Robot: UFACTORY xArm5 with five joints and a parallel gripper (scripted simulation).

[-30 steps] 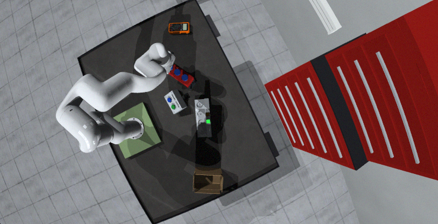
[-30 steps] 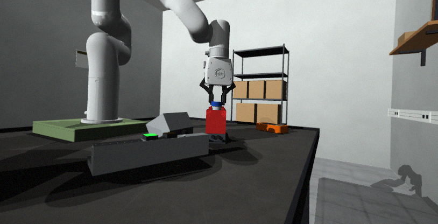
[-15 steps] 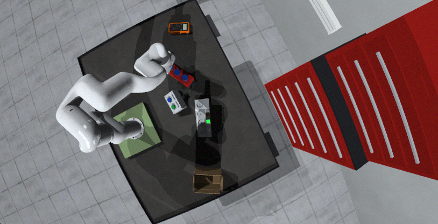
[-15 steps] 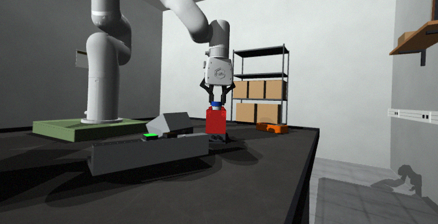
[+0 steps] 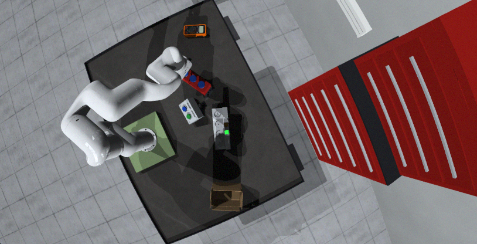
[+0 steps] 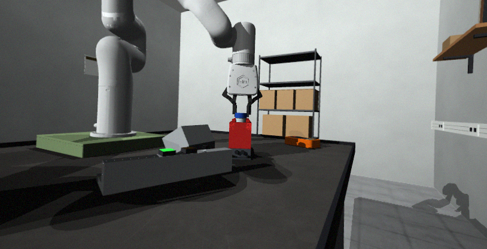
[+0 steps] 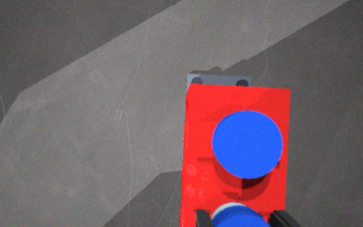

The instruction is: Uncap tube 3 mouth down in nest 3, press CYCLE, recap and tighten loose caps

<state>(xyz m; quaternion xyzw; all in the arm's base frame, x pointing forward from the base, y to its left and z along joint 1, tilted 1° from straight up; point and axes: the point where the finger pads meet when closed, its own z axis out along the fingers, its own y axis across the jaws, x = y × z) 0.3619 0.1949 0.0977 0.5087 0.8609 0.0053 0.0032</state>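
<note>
Now: hand 90 mm past the green ready key, 200 mm to the left of it and 60 mm above it. Also, from my hand: key housing (70 mm behind, 180 mm to the right, 80 mm below); then blue cycle key (90 mm behind, 150 mm to the right, 60 mm below); then orange multimeter (150 mm ahead, 230 mm to the left, 110 mm below).
</note>
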